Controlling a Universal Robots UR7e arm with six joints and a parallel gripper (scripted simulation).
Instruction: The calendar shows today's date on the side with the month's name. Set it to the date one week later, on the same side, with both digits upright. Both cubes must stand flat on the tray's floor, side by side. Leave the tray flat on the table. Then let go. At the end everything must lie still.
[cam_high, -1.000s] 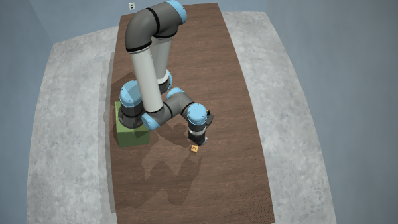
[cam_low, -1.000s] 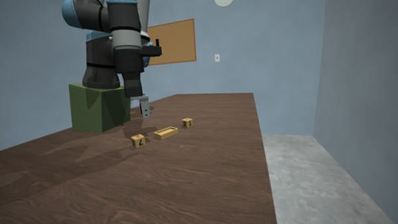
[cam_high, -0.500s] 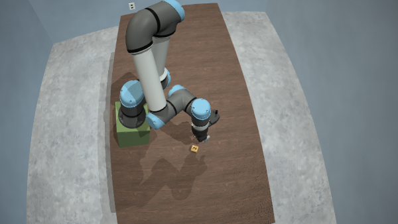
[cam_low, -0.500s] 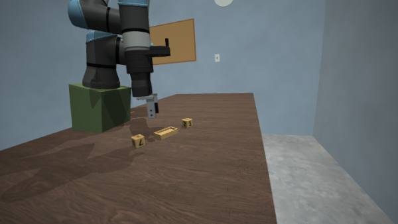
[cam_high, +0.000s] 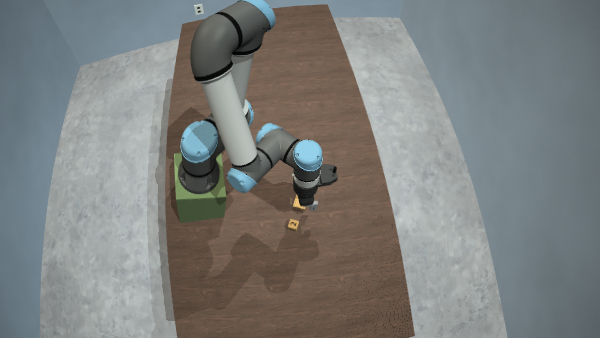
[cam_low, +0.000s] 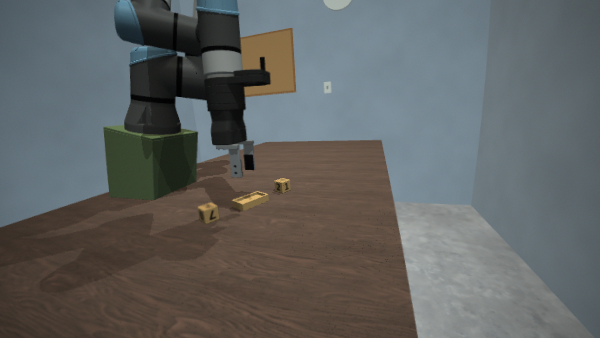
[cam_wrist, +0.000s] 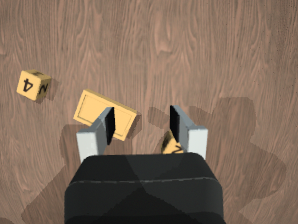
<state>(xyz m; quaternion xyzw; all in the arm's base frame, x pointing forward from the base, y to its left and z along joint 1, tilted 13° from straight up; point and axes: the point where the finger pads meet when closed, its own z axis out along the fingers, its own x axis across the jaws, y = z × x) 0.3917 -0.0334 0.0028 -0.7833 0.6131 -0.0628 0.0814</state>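
The wooden cube lies 150 mm to the left of my hand, 90 mm below it and 10 mm behind it. Also, from my hand: wooden calendar tray (100 mm below, 50 mm to the left, 30 mm behind).
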